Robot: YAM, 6 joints.
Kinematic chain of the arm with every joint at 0, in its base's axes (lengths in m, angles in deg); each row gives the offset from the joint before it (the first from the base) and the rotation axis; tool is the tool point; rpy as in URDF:
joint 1: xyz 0 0 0.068 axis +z
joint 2: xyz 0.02 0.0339 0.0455 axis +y
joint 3: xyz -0.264 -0.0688 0 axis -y
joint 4: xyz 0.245 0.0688 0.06 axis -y
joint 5: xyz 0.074 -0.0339 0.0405 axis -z
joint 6: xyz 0.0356 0 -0.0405 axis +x
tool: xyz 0 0 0 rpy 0 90 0
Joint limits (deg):
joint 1: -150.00..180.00
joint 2: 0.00..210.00
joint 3: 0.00..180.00
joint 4: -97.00..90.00
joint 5: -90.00..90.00
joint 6: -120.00..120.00
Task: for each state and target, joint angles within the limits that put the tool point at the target. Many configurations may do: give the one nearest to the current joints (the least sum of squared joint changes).
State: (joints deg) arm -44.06 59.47 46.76 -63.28 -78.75 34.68
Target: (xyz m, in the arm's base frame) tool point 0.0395 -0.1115 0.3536
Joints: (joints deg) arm -87.59 45.98 59.02 -64.06 -77.62 34.68
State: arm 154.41 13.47 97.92 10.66 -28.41 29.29
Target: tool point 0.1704 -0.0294 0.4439
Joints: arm 177.06 0.00 75.04 -25.65 -35.38 29.29
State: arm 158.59 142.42 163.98 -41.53 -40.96 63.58
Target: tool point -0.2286 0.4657 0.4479
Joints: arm 113.93 141.69 169.79 -26.78 -34.24 63.58
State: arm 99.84 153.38 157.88 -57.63 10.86 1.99
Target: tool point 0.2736 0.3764 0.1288
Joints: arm 55.02 146.39 126.88 -84.12 13.60 1.99
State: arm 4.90 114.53 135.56 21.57 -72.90 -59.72
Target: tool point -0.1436 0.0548 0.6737
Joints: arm -7.51 65.94 148.88 32.35 -86.93 -59.72
